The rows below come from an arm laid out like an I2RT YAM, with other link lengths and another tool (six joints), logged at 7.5 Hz.
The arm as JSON. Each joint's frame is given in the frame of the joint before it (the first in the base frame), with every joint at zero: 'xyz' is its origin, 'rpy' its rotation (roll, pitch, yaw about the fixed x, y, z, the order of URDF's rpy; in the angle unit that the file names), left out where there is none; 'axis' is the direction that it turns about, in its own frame. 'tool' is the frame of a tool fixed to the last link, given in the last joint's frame.
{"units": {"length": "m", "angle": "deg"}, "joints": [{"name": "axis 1", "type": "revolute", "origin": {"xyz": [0.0, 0.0, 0.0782]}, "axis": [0.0, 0.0, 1.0]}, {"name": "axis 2", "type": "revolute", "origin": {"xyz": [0.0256, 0.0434, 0.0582]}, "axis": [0.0, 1.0, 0.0]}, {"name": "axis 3", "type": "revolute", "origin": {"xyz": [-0.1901, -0.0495, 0.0]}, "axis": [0.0, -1.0, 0.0]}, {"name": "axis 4", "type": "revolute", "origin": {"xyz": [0.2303, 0.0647, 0.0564]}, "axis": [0.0, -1.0, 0.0]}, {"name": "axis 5", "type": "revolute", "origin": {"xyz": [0.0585, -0.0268, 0.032]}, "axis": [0.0, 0.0, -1.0]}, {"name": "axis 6", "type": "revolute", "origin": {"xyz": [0.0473, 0.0, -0.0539]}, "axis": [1.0, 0.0, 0.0]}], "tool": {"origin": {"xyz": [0.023, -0.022, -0.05], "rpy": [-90.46, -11.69, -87.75]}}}
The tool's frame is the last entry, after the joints.
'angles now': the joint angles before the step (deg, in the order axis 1, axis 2, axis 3, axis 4, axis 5, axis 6). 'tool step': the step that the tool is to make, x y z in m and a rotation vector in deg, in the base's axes. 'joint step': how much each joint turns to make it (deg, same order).
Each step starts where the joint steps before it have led.
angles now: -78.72 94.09 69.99 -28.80 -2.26 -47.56
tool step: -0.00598 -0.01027 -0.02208 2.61 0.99 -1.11
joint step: -1.28 5.91 1.46 1.69 0.30 -0.43
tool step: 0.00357 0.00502 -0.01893 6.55 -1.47 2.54
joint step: 0.02 3.42 0.74 -3.57 -3.52 -0.82
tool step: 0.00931 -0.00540 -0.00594 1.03 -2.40 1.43
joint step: 0.81 2.55 2.14 -0.10 -2.54 0.64
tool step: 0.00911 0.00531 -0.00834 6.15 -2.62 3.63
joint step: 0.68 2.70 2.46 -5.49 -4.65 -1.13
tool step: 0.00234 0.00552 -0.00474 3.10 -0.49 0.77
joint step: 0.31 0.93 0.33 -2.34 -1.20 -0.05
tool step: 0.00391 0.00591 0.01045 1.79 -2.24 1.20
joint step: 0.21 -1.73 0.86 -3.91 -2.74 -0.14
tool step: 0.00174 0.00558 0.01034 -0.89 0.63 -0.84
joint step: 0.79 -2.65 -0.82 -0.73 1.27 1.35
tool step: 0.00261 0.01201 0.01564 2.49 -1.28 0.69
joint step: 0.48 -2.83 0.78 -5.64 -1.79 0.37
